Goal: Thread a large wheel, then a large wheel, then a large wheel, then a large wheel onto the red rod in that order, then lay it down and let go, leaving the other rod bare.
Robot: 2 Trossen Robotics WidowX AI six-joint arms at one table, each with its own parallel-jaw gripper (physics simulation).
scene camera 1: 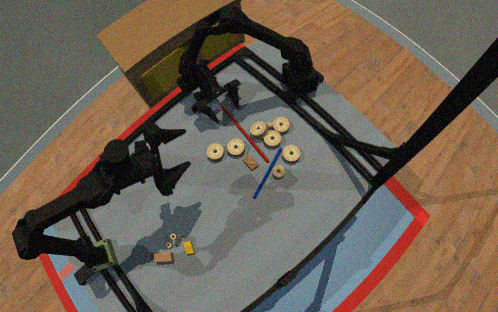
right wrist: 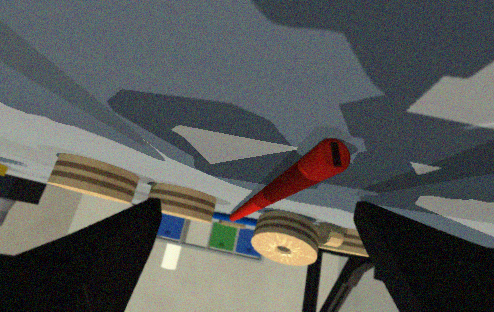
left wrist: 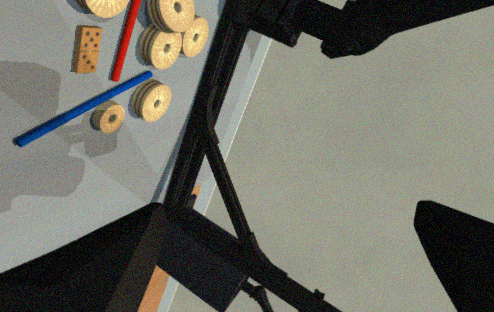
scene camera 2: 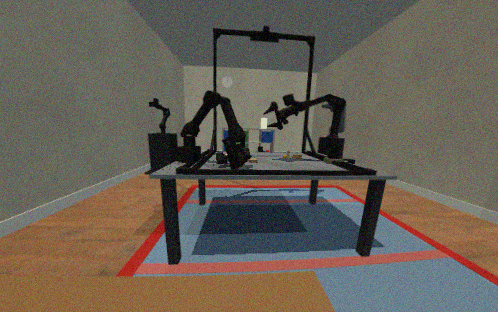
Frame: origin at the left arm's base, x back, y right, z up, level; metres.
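Seen in the pictures: left gripper, fingertip midpoint: (scene camera 1: 187, 147) (left wrist: 289, 214) (scene camera 2: 265, 120); right gripper, fingertip midpoint: (scene camera 1: 228, 116) (right wrist: 259, 209); left arm's base, origin of the base link: (scene camera 1: 99, 255) (scene camera 2: 333, 158); right arm's base, origin of the base link: (scene camera 1: 300, 69) (left wrist: 302, 13) (scene camera 2: 189, 146).
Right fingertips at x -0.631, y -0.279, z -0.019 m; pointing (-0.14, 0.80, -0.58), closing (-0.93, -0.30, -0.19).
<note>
Pixels of each thing's top centre, then the offset from my right fingertips to it.
- red rod, middle of its top: (right wrist: 248, 213) (scene camera 1: 243, 131) dx -0.021, dy +0.075, dz -0.006 m
- blue rod, middle of its top: (left wrist: 96, 104) (scene camera 1: 267, 172) dx -0.031, dy +0.239, dz -0.006 m
- smaller wheel, middle of its top: (left wrist: 112, 119) (right wrist: 231, 226) (scene camera 1: 278, 171) dx -0.062, dy +0.253, dz -0.002 m
- domino, middle of its top: (left wrist: 90, 51) (scene camera 1: 250, 162) dx +0.005, dy +0.183, dz -0.007 m
- yellow block, middle of its top: (scene camera 1: 188, 247) dx +0.301, dy +0.361, dz +0.000 m
- orange block, middle of its top: (scene camera 1: 162, 257) dx +0.394, dy +0.361, dz +0.015 m
The red rod (scene camera 1: 245, 133) (left wrist: 126, 42) (right wrist: 287, 185) lies bare on the table. The blue rod (scene camera 1: 268, 173) (left wrist: 82, 108) lies bare near its far end. Large wheels lie flat: two (scene camera 1: 215, 151) (scene camera 1: 236, 147) left of the red rod in scene camera 1, several (scene camera 1: 258, 128) (scene camera 1: 272, 138) (scene camera 1: 281, 124) to its right, and one (scene camera 1: 291, 153) (left wrist: 152, 101) beside the blue rod. My right gripper (scene camera 1: 226, 113) (right wrist: 259, 209) is open and empty, low over the table at the red rod's near end. My left gripper (scene camera 1: 187, 148) (scene camera 2: 267, 119) is open and empty, high above the table.
A smaller wheel (scene camera 1: 278, 171) (left wrist: 111, 118) lies by the blue rod. A domino (scene camera 1: 250, 162) (left wrist: 88, 50) lies beside the red rod. A yellow block (scene camera 1: 188, 247), an orange block (scene camera 1: 163, 257) and tiny rings (scene camera 1: 173, 236) lie lower left in scene camera 1. Black rails edge the table.
</note>
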